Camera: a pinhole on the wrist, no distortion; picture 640 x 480 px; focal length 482.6 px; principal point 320.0 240.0 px. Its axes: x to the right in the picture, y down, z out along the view. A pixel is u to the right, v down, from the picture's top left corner.
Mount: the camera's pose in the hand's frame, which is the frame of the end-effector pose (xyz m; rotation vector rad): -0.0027 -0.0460 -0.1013 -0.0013 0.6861 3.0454
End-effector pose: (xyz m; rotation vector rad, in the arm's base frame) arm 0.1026 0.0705 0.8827 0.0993 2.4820 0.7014
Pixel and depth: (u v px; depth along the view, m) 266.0 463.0 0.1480
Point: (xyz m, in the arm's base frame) 0.1278 0.0634 0.8099
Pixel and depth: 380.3 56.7 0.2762
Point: 0.1733 0.2554 0.9107
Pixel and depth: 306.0 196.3 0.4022
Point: 0.2119 0.3238 0.7821
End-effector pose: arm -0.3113 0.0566 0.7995 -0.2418 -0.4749 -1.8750
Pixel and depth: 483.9 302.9 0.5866
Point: -0.1390 0.3886 1.1631
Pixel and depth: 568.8 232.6 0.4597
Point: -0.0964 0.3478 1.0181
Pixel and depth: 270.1 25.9 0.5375
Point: 0.0232 0.0142 1.1581
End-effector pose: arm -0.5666 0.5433 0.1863 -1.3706 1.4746 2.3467
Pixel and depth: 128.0 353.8 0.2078
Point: -0.6836 0.5945 0.1453
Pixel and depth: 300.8 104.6 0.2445
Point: -0.6862 0.5414 0.2782
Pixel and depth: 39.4 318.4 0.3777
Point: -0.8975 0.6285 0.1155
